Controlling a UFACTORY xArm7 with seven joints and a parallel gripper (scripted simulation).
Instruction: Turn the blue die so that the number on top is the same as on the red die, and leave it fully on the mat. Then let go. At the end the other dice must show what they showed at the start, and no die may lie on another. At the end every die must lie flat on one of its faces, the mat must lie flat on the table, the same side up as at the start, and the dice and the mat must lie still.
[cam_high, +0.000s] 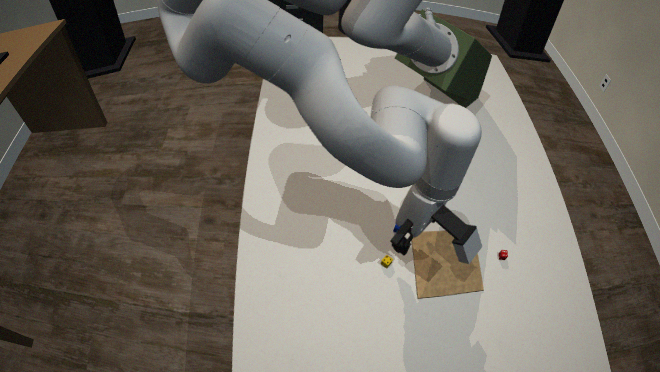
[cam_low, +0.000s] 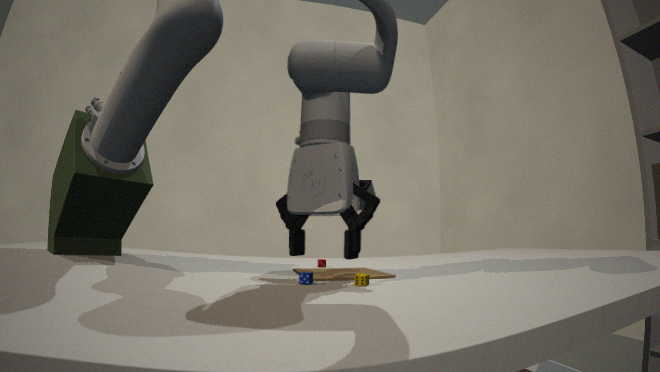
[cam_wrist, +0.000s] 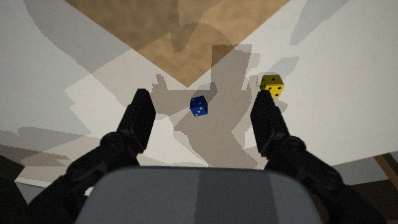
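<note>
My gripper is now 40 mm above the blue die, 30 mm past it and 20 mm to the left of it. Round my hand: mat (70 mm to the left, 60 mm ahead, 40 mm below); then red die (200 mm to the left, 70 mm ahead, 40 mm below); then yellow die (60 mm to the right, 40 mm below, 40 mm ahead).
</note>
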